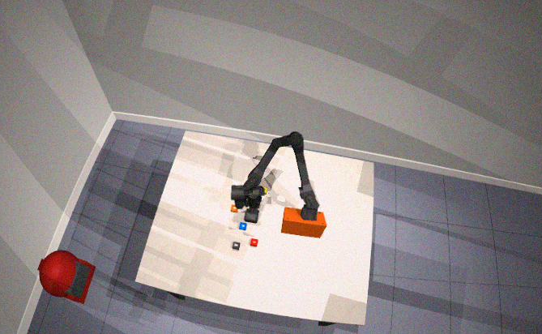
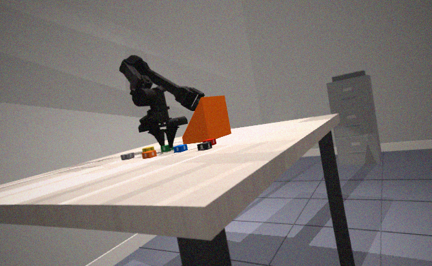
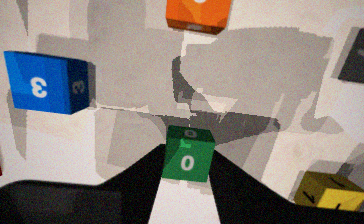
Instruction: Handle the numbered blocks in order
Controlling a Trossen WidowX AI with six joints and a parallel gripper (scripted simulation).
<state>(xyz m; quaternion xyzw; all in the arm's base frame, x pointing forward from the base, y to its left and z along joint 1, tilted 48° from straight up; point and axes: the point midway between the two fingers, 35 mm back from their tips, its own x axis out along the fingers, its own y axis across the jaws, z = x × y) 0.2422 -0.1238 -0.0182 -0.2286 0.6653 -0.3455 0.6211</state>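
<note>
Right now the yellow block is 4 cm behind my gripper tip and 12 cm to the right of it. Round my gripper tip: green block (right at my gripper tip); then orange block (10 cm ahead); then blue block (5 cm ahead, 9 cm to the left).
</note>
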